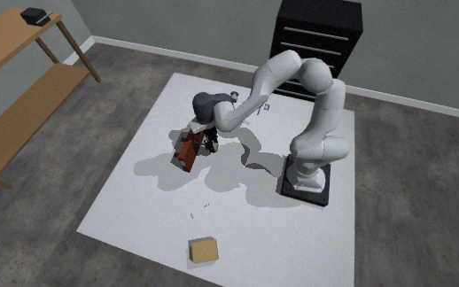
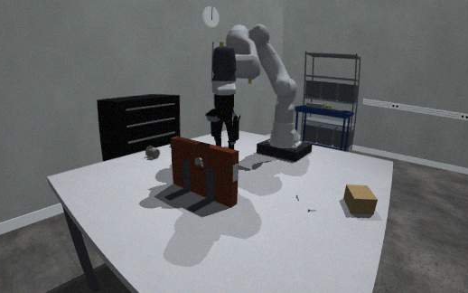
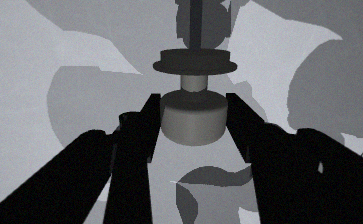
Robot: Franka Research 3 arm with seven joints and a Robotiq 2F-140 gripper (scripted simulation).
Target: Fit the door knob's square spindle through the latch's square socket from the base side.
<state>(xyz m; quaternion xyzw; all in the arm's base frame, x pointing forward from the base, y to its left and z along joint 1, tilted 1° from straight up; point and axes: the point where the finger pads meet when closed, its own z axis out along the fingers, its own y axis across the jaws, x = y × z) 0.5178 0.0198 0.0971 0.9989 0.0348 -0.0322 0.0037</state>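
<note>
Now: hand 30 mm short of the grey door knob and 20 mm above it. From my hand the other things lie so: cardboard box: 530 mm to the left, 150 mm behind, 120 mm below; then orange-handled screwdriver: 510 mm to the right, 170 mm behind, 140 mm below; then red-brown wooden door block: 130 mm ahead, 40 mm below, 10 mm to the left.
</note>
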